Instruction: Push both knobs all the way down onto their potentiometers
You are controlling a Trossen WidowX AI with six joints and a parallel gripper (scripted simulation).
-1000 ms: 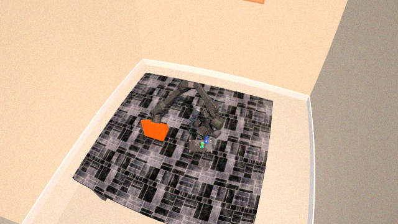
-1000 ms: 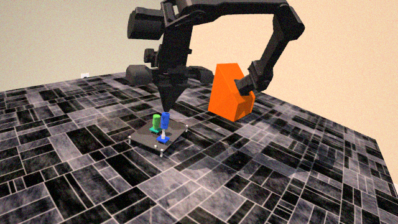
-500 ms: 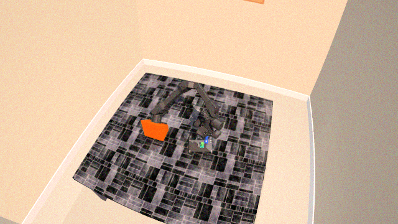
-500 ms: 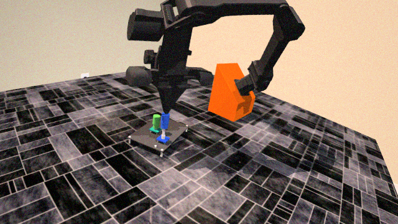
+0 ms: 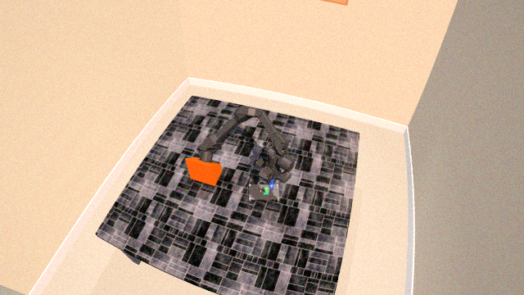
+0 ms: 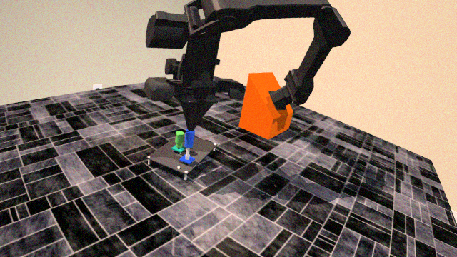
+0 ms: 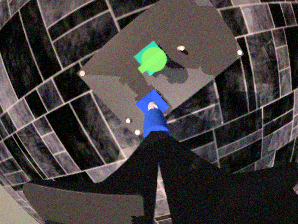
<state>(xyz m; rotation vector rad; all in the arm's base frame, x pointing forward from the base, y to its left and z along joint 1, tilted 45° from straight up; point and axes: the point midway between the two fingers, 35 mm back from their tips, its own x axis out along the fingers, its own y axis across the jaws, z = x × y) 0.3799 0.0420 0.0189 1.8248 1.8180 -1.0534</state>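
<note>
Now: the blue knob 20 mm below my gripper tip. From my gripper tip the other things lie so: green knob: 10 mm behind, 40 mm to the right, 40 mm below.
</note>
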